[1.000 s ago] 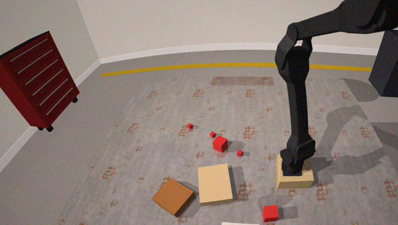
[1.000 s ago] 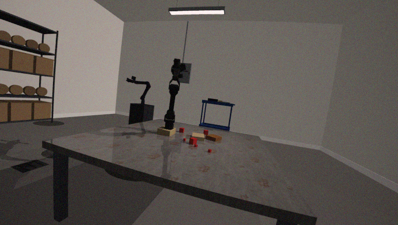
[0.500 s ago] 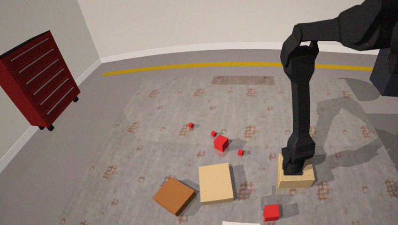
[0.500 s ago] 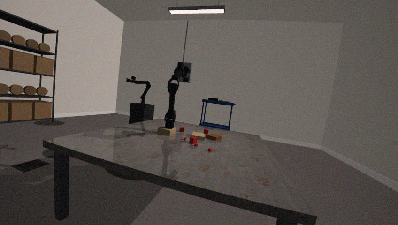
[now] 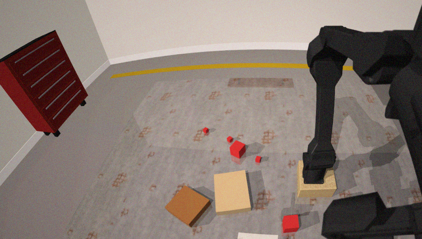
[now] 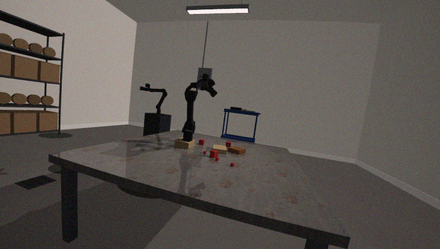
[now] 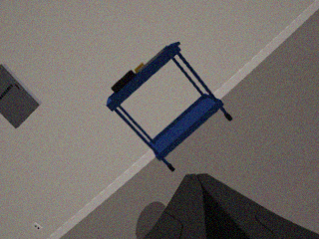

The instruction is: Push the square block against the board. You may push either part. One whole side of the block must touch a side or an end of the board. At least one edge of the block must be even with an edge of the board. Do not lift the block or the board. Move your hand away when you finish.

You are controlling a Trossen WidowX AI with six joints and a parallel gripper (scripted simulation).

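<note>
My gripper tip is 490 mm above the light tan board, 350 mm to the left of it and 240 mm short of it. Also, from my gripper tip: orange-brown square block: 490 mm below, 370 mm ahead, 280 mm to the right.
</note>
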